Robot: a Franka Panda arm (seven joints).
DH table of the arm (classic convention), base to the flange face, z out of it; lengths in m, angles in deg. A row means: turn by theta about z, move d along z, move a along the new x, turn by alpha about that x. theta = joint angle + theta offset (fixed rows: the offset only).
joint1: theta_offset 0  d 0.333  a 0  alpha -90
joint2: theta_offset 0  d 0  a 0  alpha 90
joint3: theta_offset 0  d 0.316  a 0.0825  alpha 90
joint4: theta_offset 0  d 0  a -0.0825  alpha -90
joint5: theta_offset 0  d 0.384  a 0  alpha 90
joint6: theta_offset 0  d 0  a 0.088  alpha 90
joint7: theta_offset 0  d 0.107  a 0  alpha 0
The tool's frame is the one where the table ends.
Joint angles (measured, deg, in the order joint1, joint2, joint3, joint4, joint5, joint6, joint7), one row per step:
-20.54, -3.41, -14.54, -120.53, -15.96, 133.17, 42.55
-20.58, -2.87, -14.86, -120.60, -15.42, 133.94, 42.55
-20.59, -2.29, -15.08, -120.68, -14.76, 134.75, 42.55
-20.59, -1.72, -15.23, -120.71, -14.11, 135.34, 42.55
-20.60, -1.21, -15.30, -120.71, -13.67, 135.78, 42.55
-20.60, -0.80, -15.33, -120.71, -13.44, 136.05, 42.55
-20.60, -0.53, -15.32, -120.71, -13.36, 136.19, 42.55
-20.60, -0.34, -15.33, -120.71, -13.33, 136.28, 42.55
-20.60, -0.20, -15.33, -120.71, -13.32, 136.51, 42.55
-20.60, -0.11, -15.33, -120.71, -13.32, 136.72, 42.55
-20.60, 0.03, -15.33, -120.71, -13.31, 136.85, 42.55
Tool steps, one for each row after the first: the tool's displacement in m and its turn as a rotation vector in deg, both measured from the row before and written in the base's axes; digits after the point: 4 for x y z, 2 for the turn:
0.0002, -0.0033, -0.0043, 0.29, -0.38, -0.43
0.0010, -0.0022, -0.0047, 0.36, -0.43, -0.36
0.0011, -0.0016, -0.0046, 0.41, -0.28, -0.34
0.0012, -0.0011, -0.0040, 0.28, -0.12, -0.21
0.0010, -0.0006, -0.0034, 0.18, 0.04, -0.09
0.0008, -0.0001, -0.0023, 0.08, 0.09, 0.00
0.0004, -0.0002, -0.0016, 0.05, 0.09, -0.01
0.0006, -0.0002, -0.0009, -0.05, -0.07, 0.04
0.0005, -0.0001, -0.0005, -0.07, -0.10, 0.04
0.0004, -0.0001, -0.0011, -0.01, 0.01, 0.02

